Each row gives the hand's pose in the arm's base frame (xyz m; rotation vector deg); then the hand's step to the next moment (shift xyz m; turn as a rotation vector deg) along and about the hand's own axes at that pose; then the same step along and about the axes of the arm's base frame.
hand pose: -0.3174 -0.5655 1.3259 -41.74 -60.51 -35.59
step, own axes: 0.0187 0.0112 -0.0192 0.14 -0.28 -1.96
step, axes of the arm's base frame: 0.0258 -0.0101 0.0088 0.90 -1.72 -0.41
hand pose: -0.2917 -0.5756 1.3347 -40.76 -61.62 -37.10
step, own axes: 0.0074 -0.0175 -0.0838 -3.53 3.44 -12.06
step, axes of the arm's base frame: 0.0349 -0.0771 -0.0151 8.02 -6.87 -7.63
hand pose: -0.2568 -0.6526 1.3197 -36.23 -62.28 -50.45
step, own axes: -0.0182 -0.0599 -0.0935 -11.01 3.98 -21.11
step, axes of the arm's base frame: -0.0099 -0.1009 -0.0488 11.34 -11.68 -17.83
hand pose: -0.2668 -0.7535 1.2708 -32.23 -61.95 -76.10
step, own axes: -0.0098 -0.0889 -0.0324 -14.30 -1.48 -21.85
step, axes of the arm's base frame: -0.0734 -0.0416 -0.0440 6.75 -11.86 -22.31
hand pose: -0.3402 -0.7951 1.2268 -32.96 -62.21 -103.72
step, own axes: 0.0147 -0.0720 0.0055 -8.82 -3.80 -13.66
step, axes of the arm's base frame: -0.0707 0.0115 -0.0175 1.63 -6.93 -15.11
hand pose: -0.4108 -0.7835 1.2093 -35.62 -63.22 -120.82
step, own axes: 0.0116 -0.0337 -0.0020 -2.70 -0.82 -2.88
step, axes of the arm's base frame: -0.0329 0.0085 -0.0110 0.89 -1.17 -3.76
